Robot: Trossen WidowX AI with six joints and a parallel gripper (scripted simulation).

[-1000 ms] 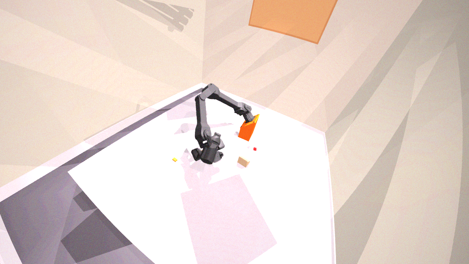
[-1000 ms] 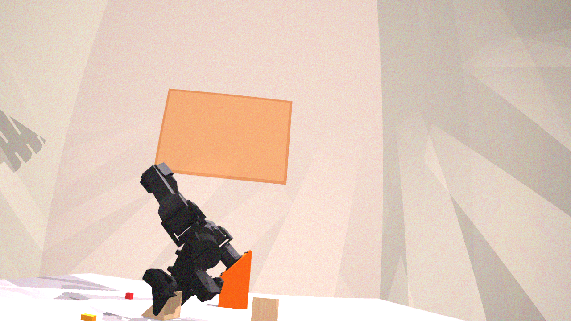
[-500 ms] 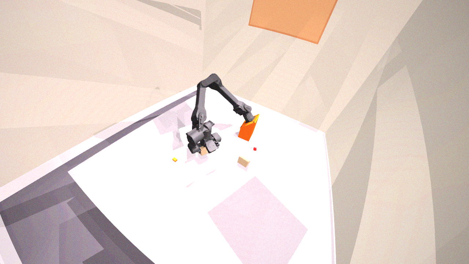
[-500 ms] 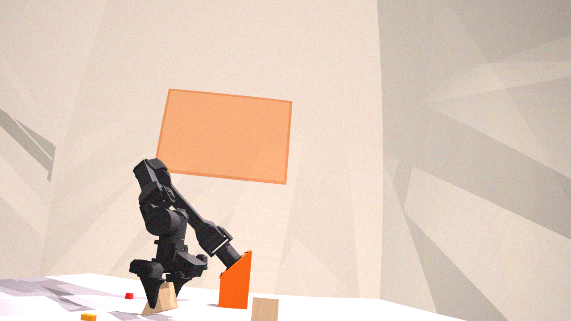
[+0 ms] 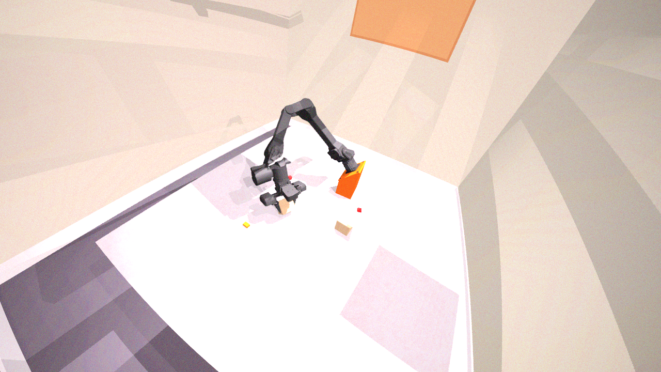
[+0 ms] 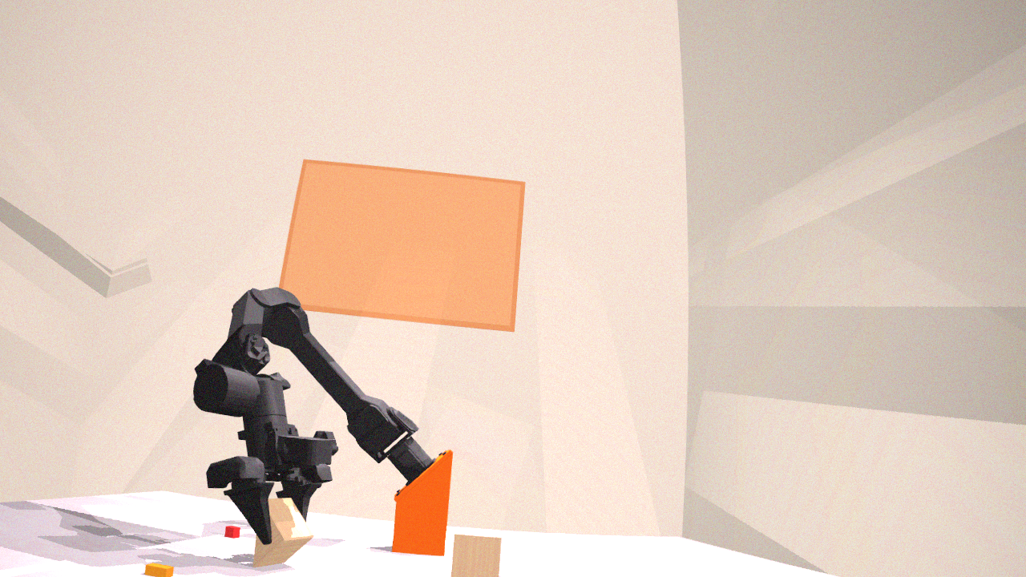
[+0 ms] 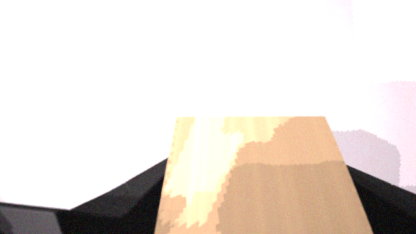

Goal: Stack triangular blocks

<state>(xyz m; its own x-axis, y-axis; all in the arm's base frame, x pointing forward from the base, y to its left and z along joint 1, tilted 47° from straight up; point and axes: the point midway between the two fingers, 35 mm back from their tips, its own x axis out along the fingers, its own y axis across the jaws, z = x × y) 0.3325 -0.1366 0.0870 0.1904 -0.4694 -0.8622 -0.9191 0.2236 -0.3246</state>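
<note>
Now: the tan wooden triangular block 1 cm above my gripper tip. Also, from my gripper tip: small orange-yellow cube: 14 cm ahead, 10 cm to the right, 3 cm below.
</note>
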